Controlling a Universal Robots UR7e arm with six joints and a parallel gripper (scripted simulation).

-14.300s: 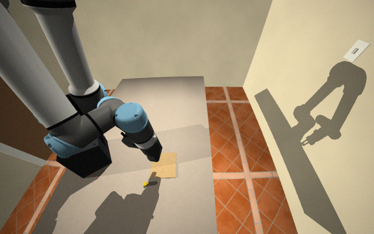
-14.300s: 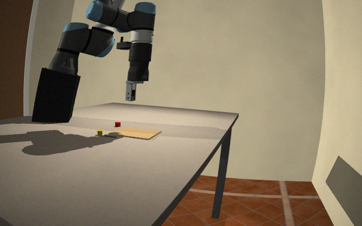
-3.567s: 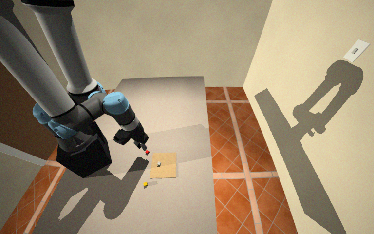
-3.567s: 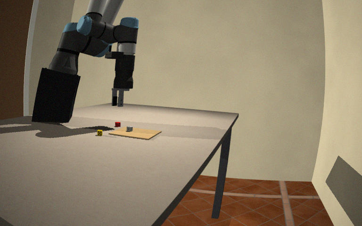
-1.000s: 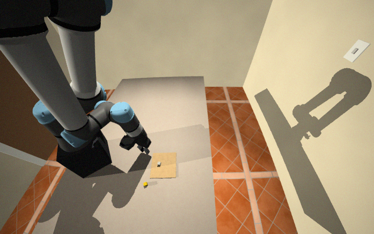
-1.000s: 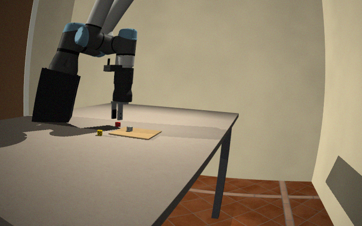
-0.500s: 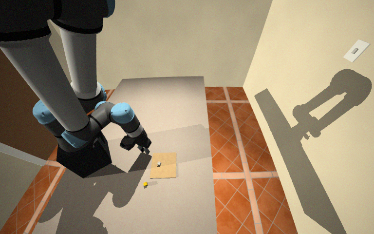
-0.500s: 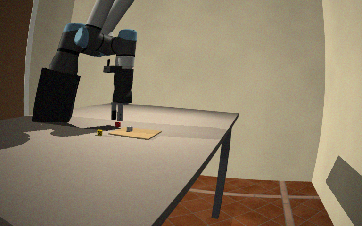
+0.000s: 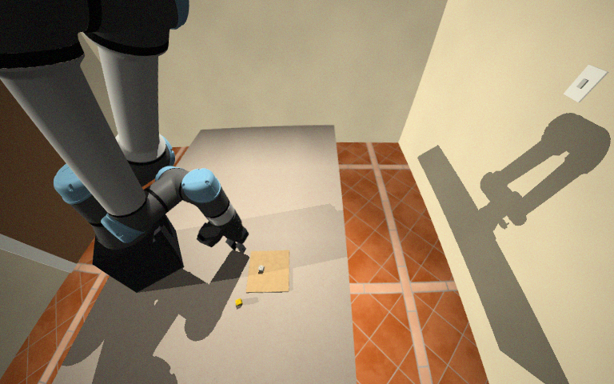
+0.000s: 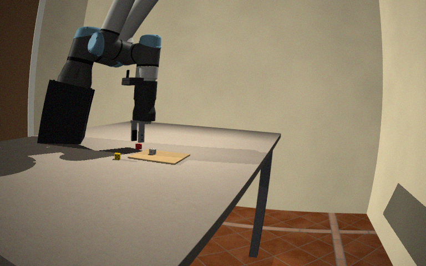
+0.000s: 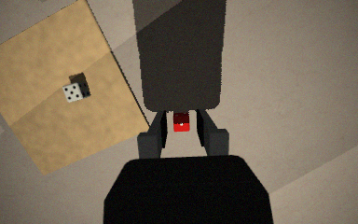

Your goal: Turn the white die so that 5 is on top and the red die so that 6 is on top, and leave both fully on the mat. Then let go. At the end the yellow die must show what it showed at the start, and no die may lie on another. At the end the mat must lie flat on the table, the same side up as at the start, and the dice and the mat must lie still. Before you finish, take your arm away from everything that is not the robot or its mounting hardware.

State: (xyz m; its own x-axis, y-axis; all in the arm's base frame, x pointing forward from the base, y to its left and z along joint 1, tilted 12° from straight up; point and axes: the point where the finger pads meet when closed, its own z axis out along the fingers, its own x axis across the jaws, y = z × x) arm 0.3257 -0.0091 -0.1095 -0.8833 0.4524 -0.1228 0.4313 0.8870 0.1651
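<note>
Right now my hand is 30 mm above the red die. Also, from my hand: white die: 80 mm ahead, 70 mm to the right, 30 mm below; yellow die: 170 mm to the right, 30 mm below, 10 mm ahead; tan mat: 100 mm ahead, 80 mm to the right, 40 mm below.
</note>
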